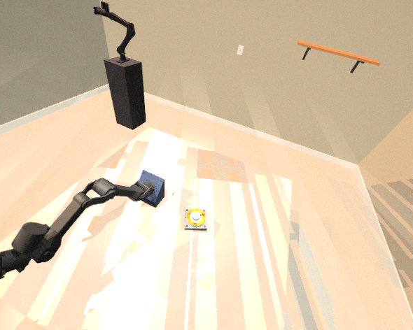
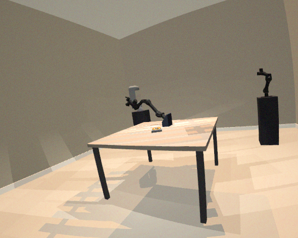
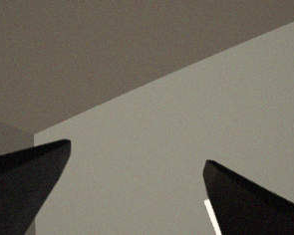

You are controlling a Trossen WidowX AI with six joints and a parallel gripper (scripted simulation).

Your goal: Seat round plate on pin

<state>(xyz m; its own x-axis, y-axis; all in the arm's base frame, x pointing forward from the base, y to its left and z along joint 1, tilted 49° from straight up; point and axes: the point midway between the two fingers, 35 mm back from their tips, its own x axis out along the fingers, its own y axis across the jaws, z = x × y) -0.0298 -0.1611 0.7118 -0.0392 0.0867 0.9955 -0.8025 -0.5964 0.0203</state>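
My gripper tip is 690 mm to the right of the round plate, 450 mm above it and 340 mm short of it.
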